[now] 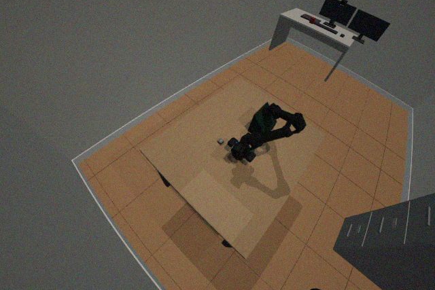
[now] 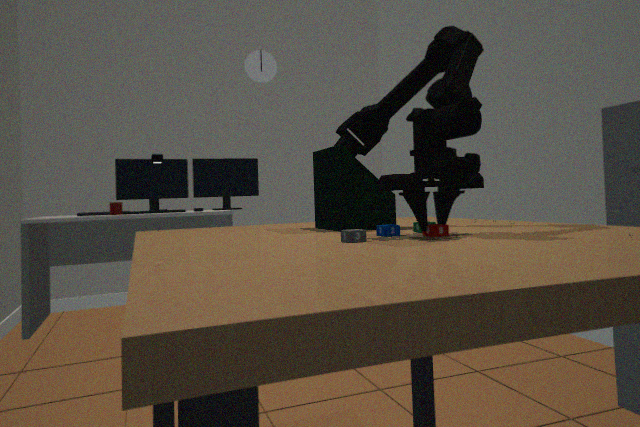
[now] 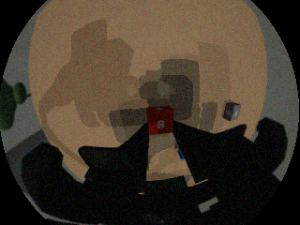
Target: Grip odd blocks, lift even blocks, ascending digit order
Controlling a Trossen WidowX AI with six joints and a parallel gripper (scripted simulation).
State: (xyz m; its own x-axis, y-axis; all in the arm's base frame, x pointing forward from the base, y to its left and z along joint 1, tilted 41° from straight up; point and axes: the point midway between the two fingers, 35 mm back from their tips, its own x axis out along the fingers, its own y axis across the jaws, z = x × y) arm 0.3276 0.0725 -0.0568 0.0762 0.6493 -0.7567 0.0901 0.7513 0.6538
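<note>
Right now the red block is 1 cm ahead of my gripper tip. The rest, counted from my gripper tip: grey block 1 cm behind, 16 cm to the right; green block 8 cm behind, 5 cm to the left; blue block 7 cm behind, 5 cm to the right.
</note>
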